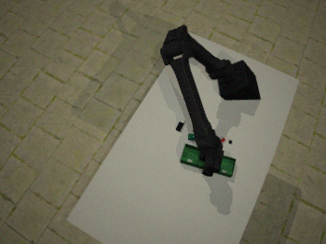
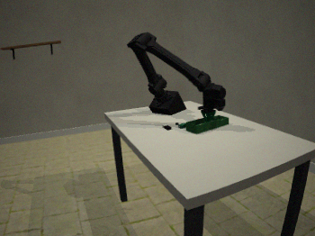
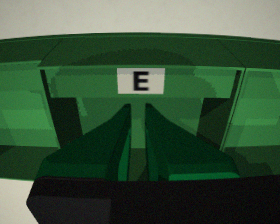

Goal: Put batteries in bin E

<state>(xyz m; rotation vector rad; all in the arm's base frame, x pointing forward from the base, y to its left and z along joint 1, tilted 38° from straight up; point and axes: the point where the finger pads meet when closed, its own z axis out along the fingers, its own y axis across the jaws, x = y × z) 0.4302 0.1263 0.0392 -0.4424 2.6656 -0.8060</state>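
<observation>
Right now the green bin is right at my hand. The rest, counted from my hand: green cylindrical battery (90 mm behind, 50 mm to the right, 20 mm below); then green 9 V battery (70 mm behind, 130 mm to the right, 20 mm below); then red cylindrical battery (120 mm behind, 10 mm to the left, 20 mm below).
</observation>
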